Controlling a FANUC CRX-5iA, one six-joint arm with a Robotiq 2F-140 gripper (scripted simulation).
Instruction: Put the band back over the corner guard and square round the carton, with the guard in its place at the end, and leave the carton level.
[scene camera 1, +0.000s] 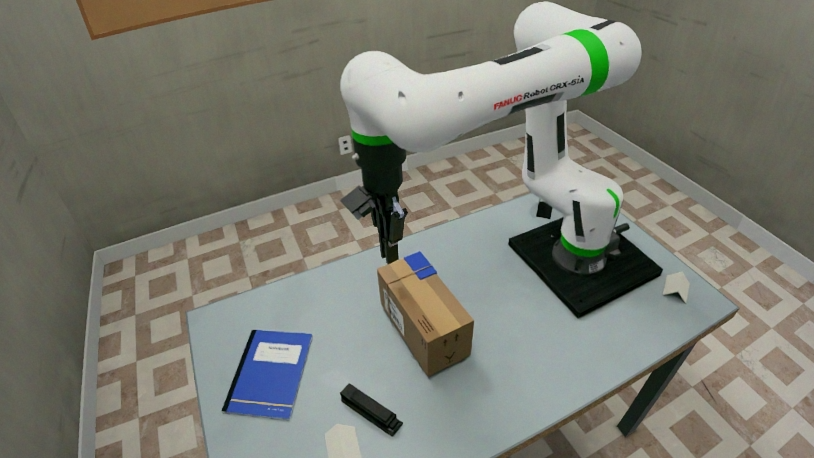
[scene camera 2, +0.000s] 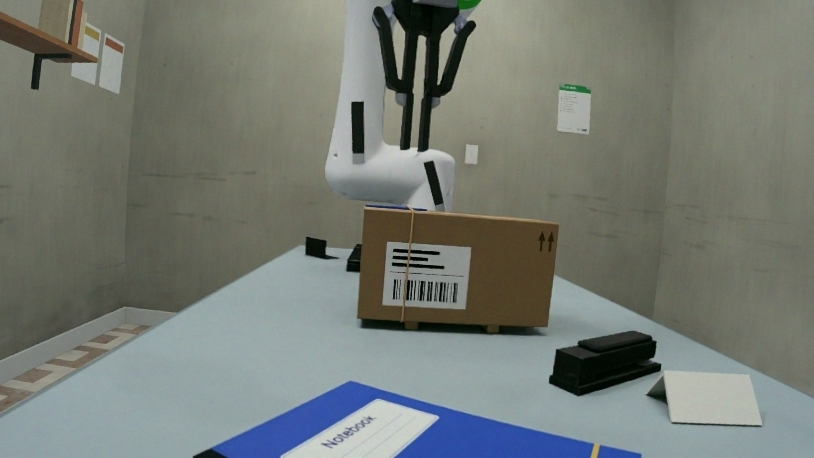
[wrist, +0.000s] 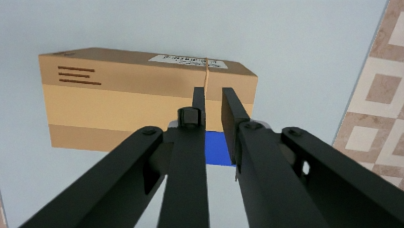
Scene:
my gripper: scene camera 1; scene camera 2 413, 150; wrist
brown carton: scene camera 1 438, 330; scene camera 2; wrist
blue notebook: scene camera 1 266, 382; scene camera 2 353, 412; not seen in the wrist view (out of frame)
same spot on my gripper: (scene camera 1: 390, 228) = (wrist: 104, 187)
same spot on brown carton: (wrist: 95, 98) = (scene camera 2: 508, 218)

